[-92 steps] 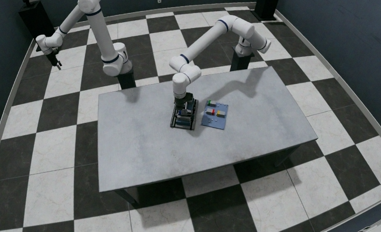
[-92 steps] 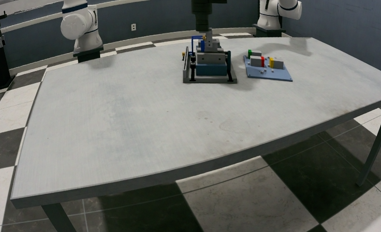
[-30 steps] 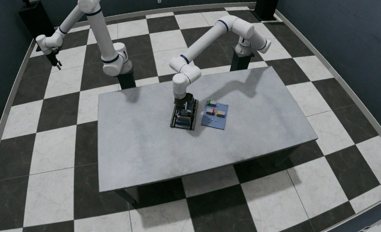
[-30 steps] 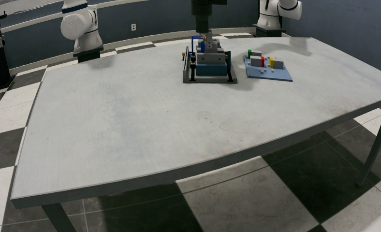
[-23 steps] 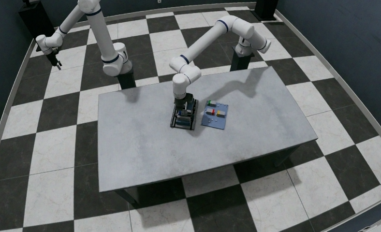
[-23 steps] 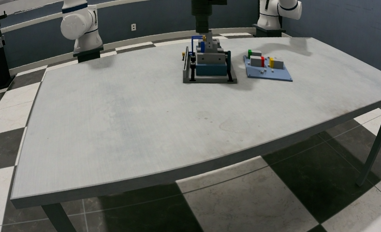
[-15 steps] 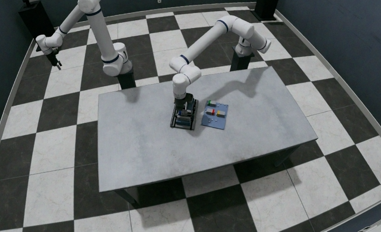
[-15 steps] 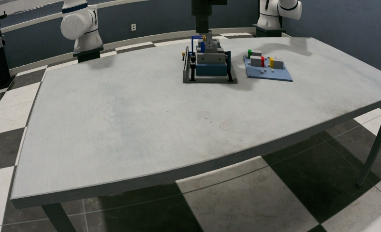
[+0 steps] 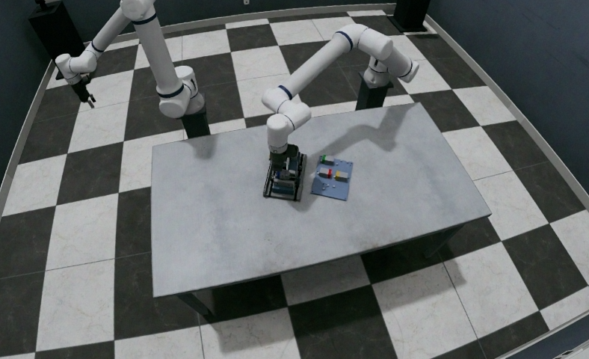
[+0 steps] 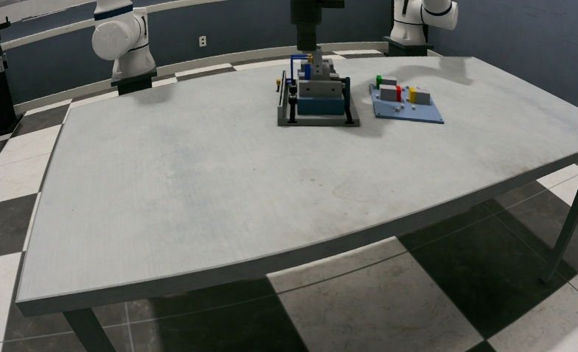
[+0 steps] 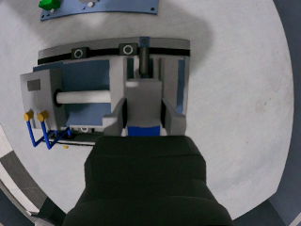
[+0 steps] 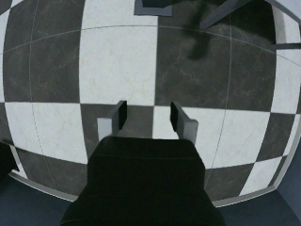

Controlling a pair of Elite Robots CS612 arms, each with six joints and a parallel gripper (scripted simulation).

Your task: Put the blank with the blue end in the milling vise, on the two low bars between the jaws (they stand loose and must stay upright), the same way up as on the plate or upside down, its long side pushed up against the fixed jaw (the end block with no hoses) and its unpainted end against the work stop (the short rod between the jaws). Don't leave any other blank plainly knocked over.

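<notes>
Right now the blue-ended blank is 20 mm below my left hand. Round my left hand: fixed jaw 50 mm below, 30 mm ahead, 10 mm to the right; moving jaw 50 mm below, 30 mm behind, 20 mm to the left; work stop 50 mm to the left, 40 mm below, 20 mm ahead.
</notes>
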